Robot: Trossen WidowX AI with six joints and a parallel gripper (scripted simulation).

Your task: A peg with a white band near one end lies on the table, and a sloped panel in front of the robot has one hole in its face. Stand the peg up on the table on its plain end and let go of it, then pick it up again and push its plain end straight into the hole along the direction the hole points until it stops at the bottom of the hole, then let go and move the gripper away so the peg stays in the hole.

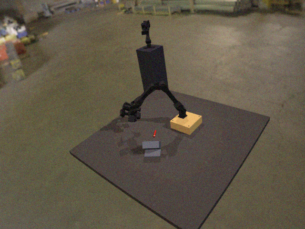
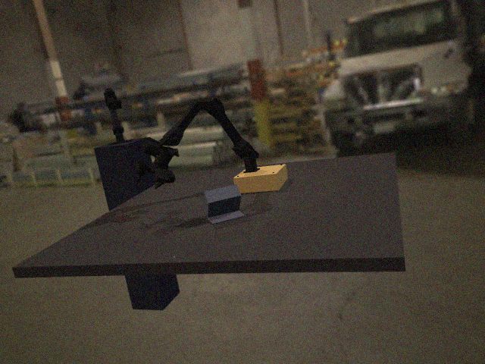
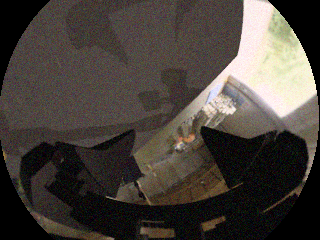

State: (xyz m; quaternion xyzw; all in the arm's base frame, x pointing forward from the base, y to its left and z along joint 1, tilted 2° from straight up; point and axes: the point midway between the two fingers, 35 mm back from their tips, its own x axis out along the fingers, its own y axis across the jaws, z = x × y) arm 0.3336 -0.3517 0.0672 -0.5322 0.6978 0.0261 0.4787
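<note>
My gripper tip is now 280 mm to the right of the red peg, 110 mm above it and 50 mm past it. From my gripper tip the other things lie so: grey sloped panel 400 mm to the left, 100 mm ahead, 60 mm below; low grey foot 410 mm to the left, 120 mm below, 120 mm ahead.
</note>
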